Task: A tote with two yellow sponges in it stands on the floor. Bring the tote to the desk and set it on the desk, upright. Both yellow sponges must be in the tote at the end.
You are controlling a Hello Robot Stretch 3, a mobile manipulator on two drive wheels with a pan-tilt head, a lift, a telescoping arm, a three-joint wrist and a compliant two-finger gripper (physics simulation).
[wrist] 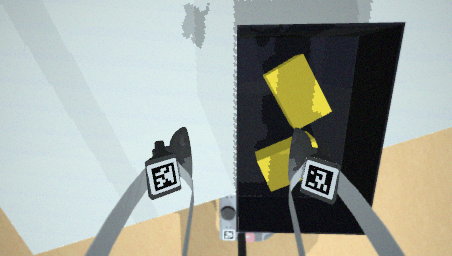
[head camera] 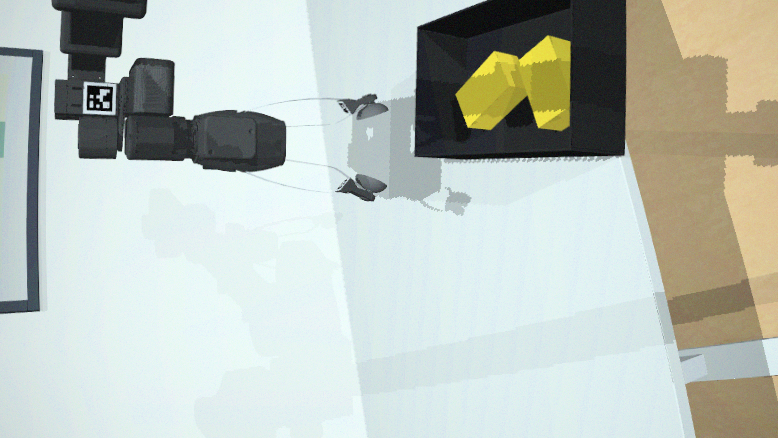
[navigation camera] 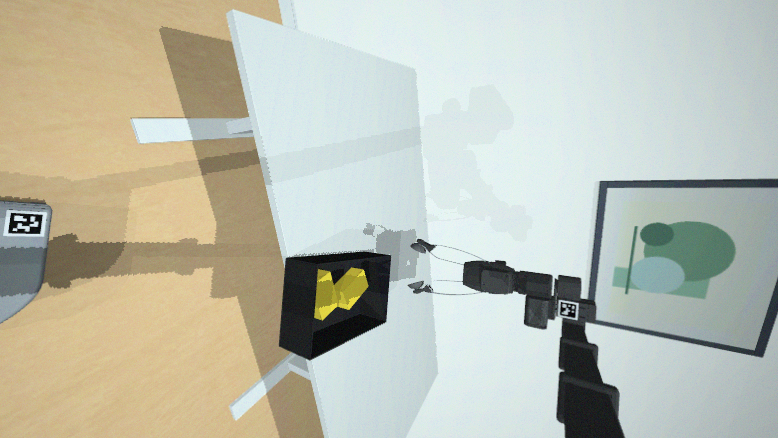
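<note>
The black tote stands upright on the white desk, near its front edge. Two yellow sponges lie inside it: one nearer the desk's front edge, the other farther in. My gripper is open with no object between its fingers. It hangs above the level of the desk, apart from the tote in the head and navigation views. In the wrist view one fingertip covers part of the nearer sponge.
A framed picture hangs on the wall behind the desk. Desk legs stand on the wooden floor. Part of my base shows in front of the desk.
</note>
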